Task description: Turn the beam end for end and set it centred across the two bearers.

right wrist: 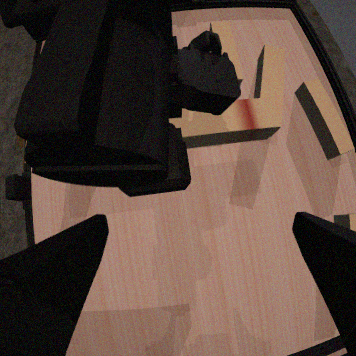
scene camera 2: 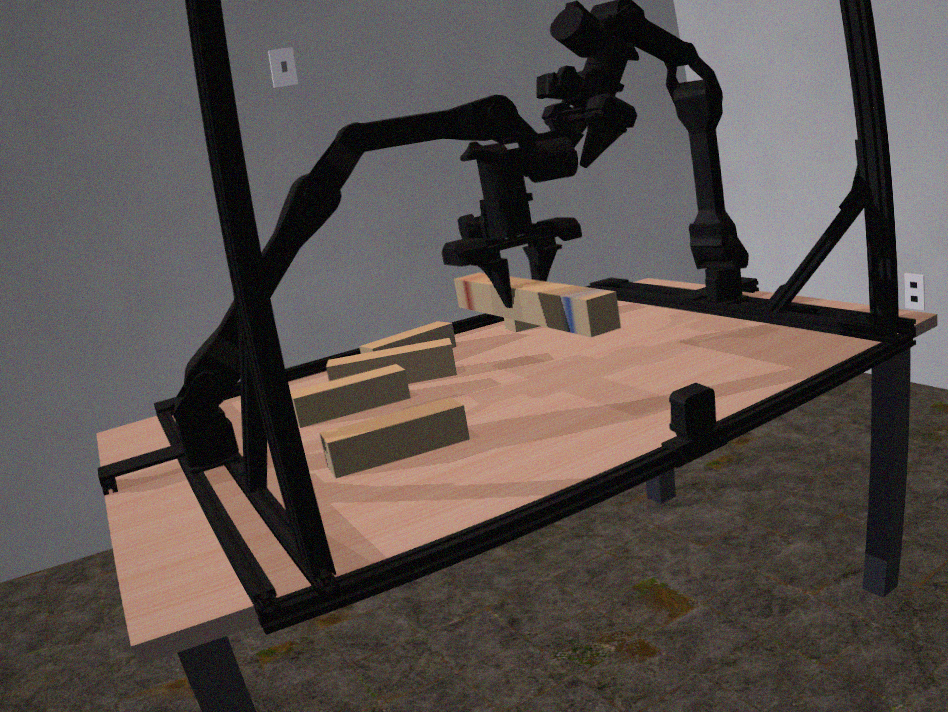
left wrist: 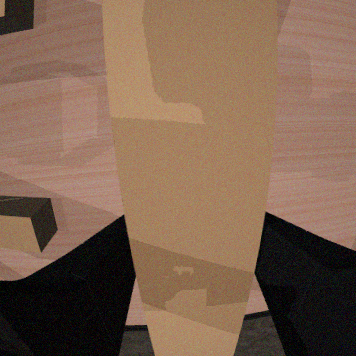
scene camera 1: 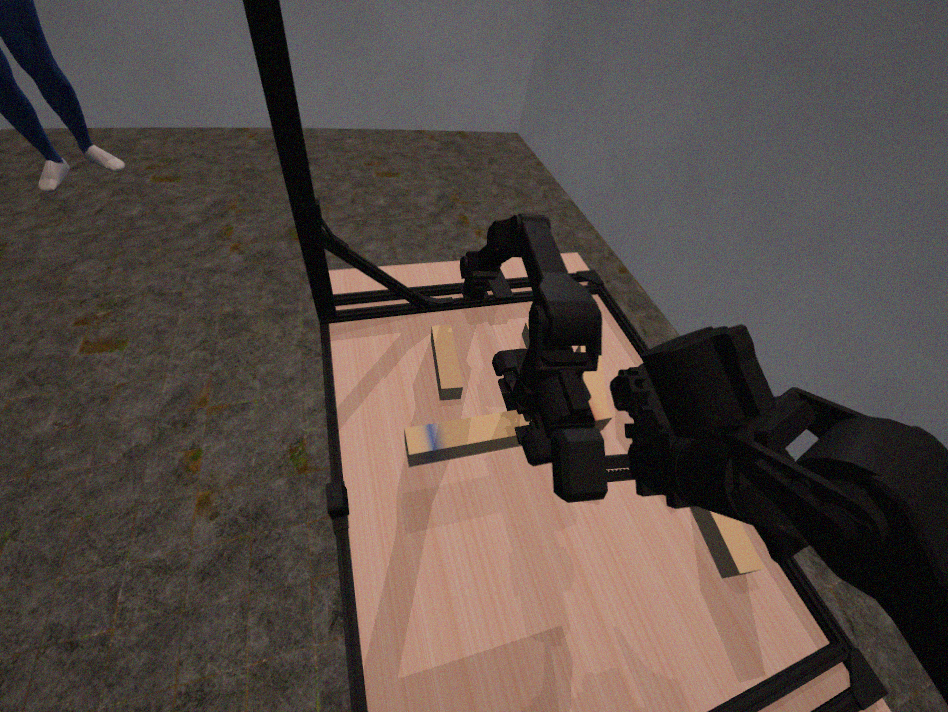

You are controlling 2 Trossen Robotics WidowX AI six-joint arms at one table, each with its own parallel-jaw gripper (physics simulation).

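Frame: origin at the left arm's base, x ahead, y left, z up, level; metres.
Seen in the pictures: left gripper, fingertip midpoint: point(scene camera 2: 524, 303) point(left wrist: 190, 215) point(scene camera 1: 516, 429); right gripper, fingertip midpoint: point(right wrist: 202, 223) point(scene camera 1: 605, 448); left arm's base, origin of the base link: point(scene camera 2: 211, 460) point(scene camera 1: 473, 291); right arm's base, origin of the base link: point(scene camera 2: 725, 299).
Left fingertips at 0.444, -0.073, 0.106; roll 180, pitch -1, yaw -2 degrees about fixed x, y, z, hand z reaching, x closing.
Pixels of each thing's top centre, then the offset from my left fingertips to it, as dx, dy, dz. Level surfaces: height alone.
- long wooden beam, middle of its top: point(left wrist: 197, 278) point(right wrist: 144, 125) point(scene camera 2: 525, 283) point(scene camera 1: 514, 422) +0.000, -0.011, +0.028
- table, its level: dz -0.125
- block, middle of its top: point(scene camera 2: 388, 352) point(right wrist: 272, 80) point(scene camera 1: 593, 378) -0.112, +0.240, -0.075
The long wooden beam point(scene camera 1: 467, 433) point(scene camera 2: 530, 302) point(left wrist: 195, 175) point(right wrist: 266, 117) has a blue band near one end and a red band near the other. In scene camera 2 the red end is at left, the blue end at right. My left gripper point(scene camera 1: 521, 413) point(scene camera 2: 524, 294) point(left wrist: 190, 215) is shut on the beam near its middle and holds it level, a little above the table. My right gripper point(scene camera 2: 580, 153) point(right wrist: 202, 223) is open and empty, high above the table. Several plain blocks point(scene camera 1: 446, 361) point(scene camera 2: 398, 436) lie flat; which two are the bearers, I cannot tell.
More blocks point(scene camera 1: 734, 540) point(scene camera 2: 350, 396) point(right wrist: 325, 117) lie on the table point(scene camera 1: 475, 597) point(scene camera 2: 498, 475). In the right wrist view, the beam's red end overlaps one block point(right wrist: 272, 67). A black frame point(scene camera 1: 333, 429) edges the table, with a post point(scene camera 2: 245, 275) at scene camera 2's left.
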